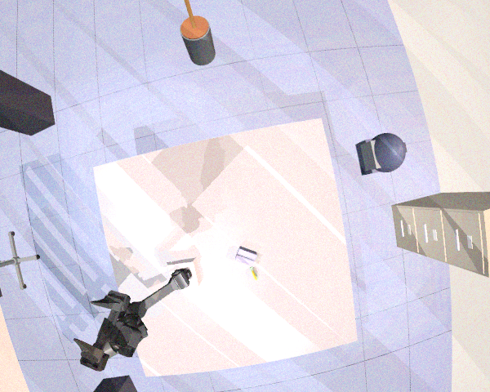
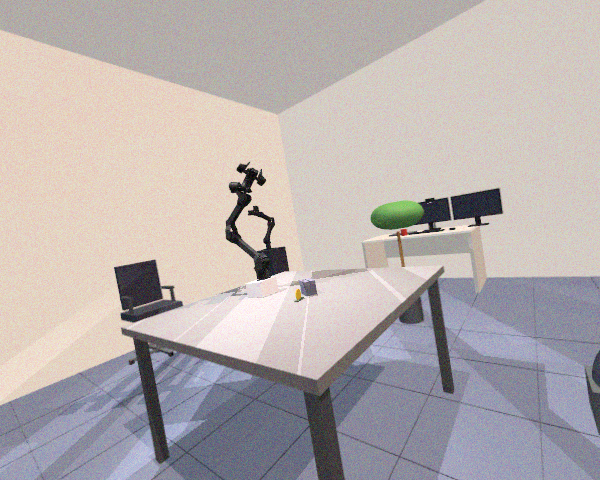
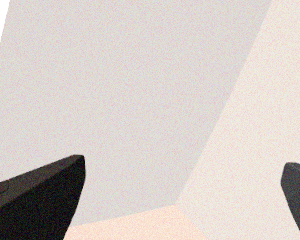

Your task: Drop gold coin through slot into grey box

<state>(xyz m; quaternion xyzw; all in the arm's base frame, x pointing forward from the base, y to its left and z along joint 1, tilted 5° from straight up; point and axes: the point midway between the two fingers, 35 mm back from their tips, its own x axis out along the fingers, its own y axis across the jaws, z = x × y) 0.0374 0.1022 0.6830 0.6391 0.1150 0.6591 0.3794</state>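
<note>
My gripper tip is now 34 cm short of the gold coin, 25 cm to the left of it and 77 cm above it.
</note>
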